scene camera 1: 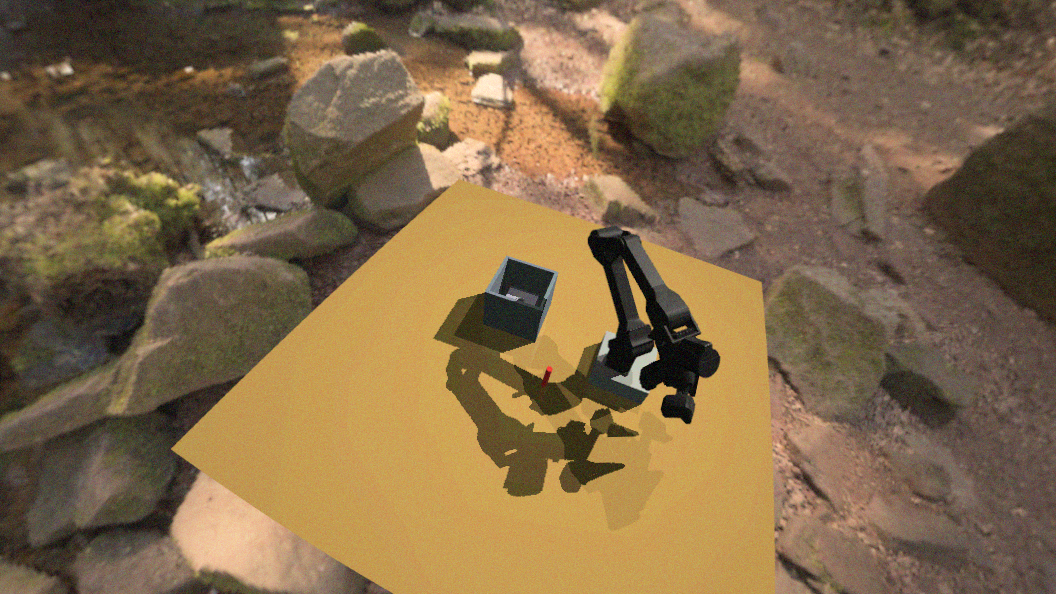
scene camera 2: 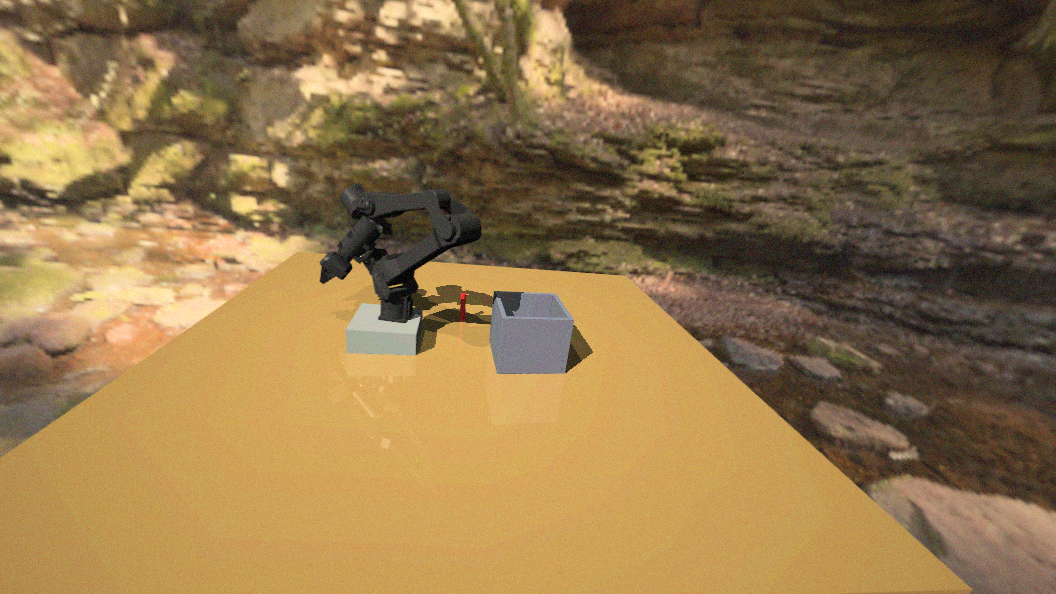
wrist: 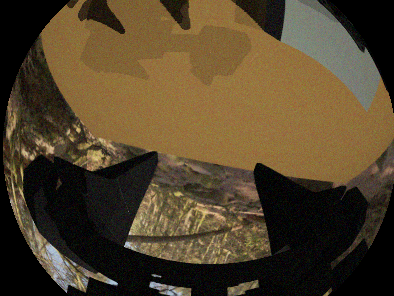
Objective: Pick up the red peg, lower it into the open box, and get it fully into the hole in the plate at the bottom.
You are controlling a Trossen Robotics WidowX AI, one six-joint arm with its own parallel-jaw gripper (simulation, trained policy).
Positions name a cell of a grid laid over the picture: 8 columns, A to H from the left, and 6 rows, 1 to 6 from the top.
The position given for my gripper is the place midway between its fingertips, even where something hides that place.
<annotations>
my gripper: scene camera 1 F5; scene camera 2 C3; wrist E4
</annotations>
